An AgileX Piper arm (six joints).
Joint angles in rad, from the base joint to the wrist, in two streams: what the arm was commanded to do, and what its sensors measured. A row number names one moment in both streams.
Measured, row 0:
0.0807 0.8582 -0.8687 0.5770 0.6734 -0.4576
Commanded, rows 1 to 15:
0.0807 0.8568 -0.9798 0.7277 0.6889 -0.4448
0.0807 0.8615 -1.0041 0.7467 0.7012 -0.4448
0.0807 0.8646 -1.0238 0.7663 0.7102 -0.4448
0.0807 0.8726 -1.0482 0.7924 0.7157 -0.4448
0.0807 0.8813 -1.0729 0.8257 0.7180 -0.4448
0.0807 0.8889 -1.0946 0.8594 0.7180 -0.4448
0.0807 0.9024 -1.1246 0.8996 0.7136 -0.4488
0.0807 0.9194 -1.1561 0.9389 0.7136 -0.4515
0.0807 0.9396 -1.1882 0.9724 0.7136 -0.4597
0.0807 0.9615 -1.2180 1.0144 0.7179 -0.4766
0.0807 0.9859 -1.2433 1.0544 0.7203 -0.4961
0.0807 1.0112 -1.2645 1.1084 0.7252 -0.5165
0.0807 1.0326 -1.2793 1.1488 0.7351 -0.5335
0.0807 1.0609 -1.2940 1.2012 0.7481 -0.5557
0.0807 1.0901 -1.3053 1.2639 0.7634 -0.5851
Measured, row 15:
0.0807 0.9995 -1.2424 1.0447 0.7530 -0.4995
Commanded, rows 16 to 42:
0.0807 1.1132 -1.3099 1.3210 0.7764 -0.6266
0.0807 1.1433 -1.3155 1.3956 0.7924 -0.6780
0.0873 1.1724 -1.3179 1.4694 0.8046 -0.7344
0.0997 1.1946 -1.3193 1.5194 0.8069 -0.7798
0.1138 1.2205 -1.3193 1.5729 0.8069 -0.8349
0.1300 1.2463 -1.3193 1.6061 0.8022 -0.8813
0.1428 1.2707 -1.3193 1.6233 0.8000 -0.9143
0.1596 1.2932 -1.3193 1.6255 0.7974 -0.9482
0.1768 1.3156 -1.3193 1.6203 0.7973 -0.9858
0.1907 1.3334 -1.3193 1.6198 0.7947 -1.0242
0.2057 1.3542 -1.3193 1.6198 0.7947 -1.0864
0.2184 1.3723 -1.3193 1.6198 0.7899 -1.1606
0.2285 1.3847 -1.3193 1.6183 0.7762 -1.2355
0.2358 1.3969 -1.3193 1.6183 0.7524 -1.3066
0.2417 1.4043 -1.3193 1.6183 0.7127 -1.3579
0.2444 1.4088 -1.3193 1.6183 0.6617 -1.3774
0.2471 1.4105 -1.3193 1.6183 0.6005 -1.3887
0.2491 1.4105 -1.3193 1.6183 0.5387 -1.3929
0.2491 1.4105 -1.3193 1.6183 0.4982 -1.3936
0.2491 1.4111 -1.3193 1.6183 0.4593 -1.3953
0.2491 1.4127 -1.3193 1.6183 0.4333 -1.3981
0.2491 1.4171 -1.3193 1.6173 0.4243 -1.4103
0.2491 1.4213 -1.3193 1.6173 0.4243 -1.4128
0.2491 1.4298 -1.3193 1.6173 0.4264 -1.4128
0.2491 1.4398 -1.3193 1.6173 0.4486 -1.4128
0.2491 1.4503 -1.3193 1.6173 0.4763 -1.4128
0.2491 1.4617 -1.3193 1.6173 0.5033 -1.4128
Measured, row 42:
0.2500 1.4349 -1.3056 1.5836 0.4267 -1.3970
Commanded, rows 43 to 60:
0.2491 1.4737 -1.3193 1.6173 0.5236 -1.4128
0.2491 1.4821 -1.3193 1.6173 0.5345 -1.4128
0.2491 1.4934 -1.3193 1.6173 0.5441 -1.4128
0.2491 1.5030 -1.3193 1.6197 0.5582 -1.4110
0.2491 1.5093 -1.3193 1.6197 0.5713 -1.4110
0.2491 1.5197 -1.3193 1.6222 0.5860 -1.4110
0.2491 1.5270 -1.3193 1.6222 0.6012 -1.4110
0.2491 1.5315 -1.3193 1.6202 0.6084 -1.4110
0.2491 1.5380 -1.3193 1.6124 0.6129 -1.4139
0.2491 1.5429 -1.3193 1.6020 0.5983 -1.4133
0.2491 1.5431 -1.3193 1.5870 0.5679 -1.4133
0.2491 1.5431 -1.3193 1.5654 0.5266 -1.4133
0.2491 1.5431 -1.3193 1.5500 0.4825 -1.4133
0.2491 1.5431 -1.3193 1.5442 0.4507 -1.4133
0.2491 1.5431 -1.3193 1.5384 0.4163 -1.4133
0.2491 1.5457 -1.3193 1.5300 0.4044 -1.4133
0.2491 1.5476 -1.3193 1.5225 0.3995 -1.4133
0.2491 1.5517 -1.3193 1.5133 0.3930 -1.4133
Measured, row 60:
0.2500 1.5538 -1.3056 1.5185 0.4617 -1.4009
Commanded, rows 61 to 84:
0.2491 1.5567 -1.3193 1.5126 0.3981 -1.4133
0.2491 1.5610 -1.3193 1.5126 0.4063 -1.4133
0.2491 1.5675 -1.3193 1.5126 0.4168 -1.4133
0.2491 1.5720 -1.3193 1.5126 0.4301 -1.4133
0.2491 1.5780 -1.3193 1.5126 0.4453 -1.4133
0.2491 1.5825 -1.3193 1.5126 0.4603 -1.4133
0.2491 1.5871 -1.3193 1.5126 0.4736 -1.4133
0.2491 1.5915 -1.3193 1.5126 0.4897 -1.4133
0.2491 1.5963 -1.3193 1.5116 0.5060 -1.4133
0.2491 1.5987 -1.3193 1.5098 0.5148 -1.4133
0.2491 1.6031 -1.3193 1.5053 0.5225 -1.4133
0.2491 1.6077 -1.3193 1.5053 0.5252 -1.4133
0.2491 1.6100 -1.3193 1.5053 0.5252 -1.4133
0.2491 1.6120 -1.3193 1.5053 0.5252 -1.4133
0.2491 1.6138 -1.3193 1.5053 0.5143 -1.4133
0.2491 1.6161 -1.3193 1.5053 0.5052 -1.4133
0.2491 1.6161 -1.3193 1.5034 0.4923 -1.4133
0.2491 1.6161 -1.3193 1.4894 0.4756 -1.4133
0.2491 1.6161 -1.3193 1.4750 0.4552 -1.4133
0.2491 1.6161 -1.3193 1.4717 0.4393 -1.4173
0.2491 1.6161 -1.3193 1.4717 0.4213 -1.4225
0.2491 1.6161 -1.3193 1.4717 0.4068 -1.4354
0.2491 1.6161 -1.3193 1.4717 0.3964 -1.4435
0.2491 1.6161 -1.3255 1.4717 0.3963 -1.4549
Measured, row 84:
0.2500 1.6210 -1.3115 1.4708 0.4542 -1.4101
